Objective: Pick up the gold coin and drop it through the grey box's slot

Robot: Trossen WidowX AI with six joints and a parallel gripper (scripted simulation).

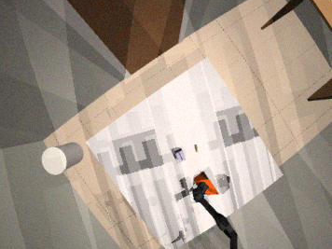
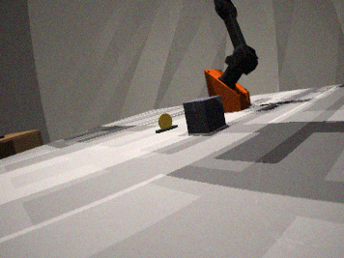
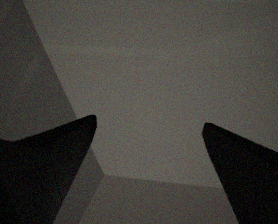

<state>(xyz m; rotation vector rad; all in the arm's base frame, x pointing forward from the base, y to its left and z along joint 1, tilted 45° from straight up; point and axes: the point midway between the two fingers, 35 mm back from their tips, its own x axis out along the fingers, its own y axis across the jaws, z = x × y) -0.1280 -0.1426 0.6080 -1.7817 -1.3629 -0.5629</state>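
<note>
Right now the gold coin is 62 cm below my gripper tip, 50 cm to the right of it and 31 cm ahead of it.
</note>
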